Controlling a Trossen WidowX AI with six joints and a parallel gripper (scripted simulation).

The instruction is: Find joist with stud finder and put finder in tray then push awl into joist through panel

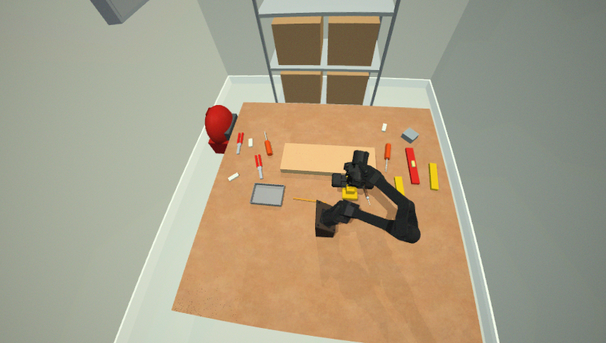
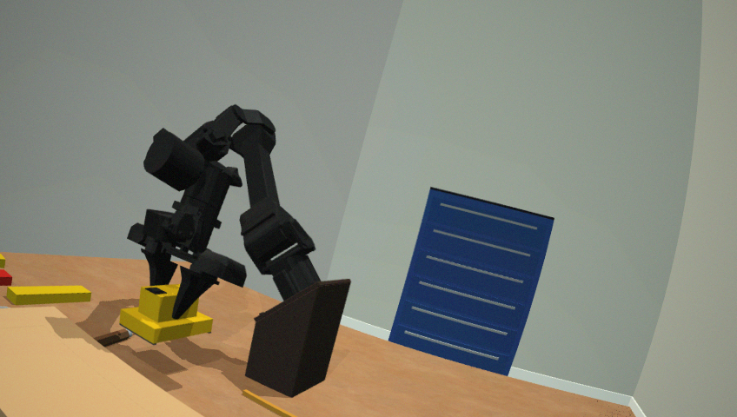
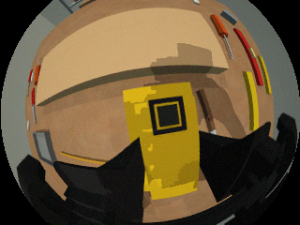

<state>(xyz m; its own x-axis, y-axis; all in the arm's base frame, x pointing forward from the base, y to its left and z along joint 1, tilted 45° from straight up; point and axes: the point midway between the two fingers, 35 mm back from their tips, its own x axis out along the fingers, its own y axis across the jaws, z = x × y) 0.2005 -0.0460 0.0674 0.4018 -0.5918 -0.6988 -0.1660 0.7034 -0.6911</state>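
Now: gripper tip 100 mm to the left of the awl and 80 mm above it. The rest, counted from my gripper tip: red level (230 mm ahead, 330 mm to the right, 70 mm below); yellow stud finder (10 mm ahead, 20 mm above); grey tray (110 mm behind, 410 mm to the left, 70 mm below).
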